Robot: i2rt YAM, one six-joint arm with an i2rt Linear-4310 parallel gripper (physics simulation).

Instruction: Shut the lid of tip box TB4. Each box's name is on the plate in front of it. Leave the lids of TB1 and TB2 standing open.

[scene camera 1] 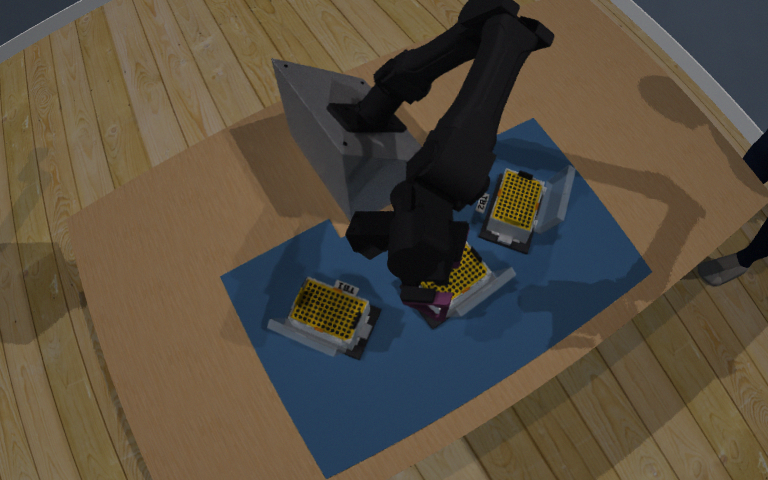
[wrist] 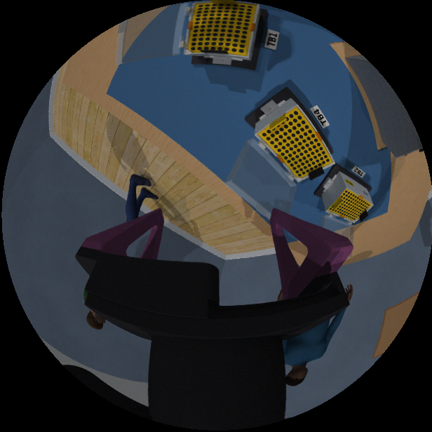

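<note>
Tip box TB4, with a yellow tip rack, stands on the mat between the other two. Its clear lid stands open on the side away from its name plate; that plate is hidden in the scene view. Tip box TB1 has its lid open. Tip box TB2 has its lid open. My gripper is open and empty, its purple fingers wide apart, above TB4 in the scene view. The arm hides part of TB4.
The blue mat lies on the wooden table. The grey angled arm base stands behind the boxes. TB2 is close beside TB4 and TB1 is on TB4's other side.
</note>
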